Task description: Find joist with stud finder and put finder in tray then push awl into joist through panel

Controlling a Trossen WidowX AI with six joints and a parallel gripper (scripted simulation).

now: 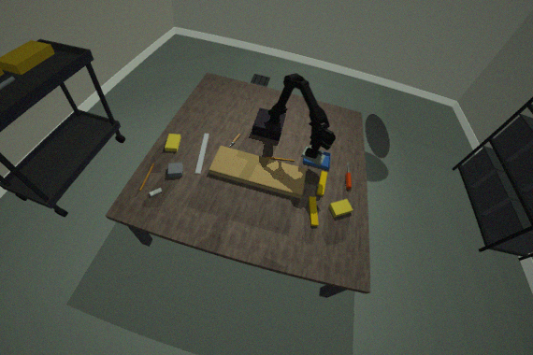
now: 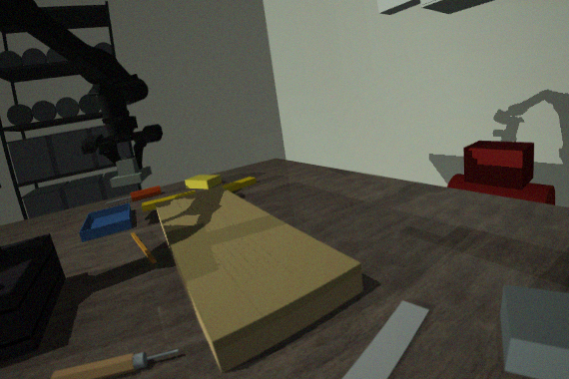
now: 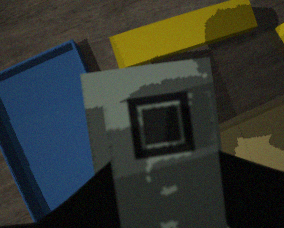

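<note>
My gripper tip is 12 cm above the blue tray, 10 cm past it and 3 cm to the right of it. From my gripper tip the other things lie so: grey stud finder: 2 cm above, 1 cm to the left; then awl: 49 cm to the right, 13 cm below, 3 cm ahead; then square light: 3 cm above, 2 cm to the left.
</note>
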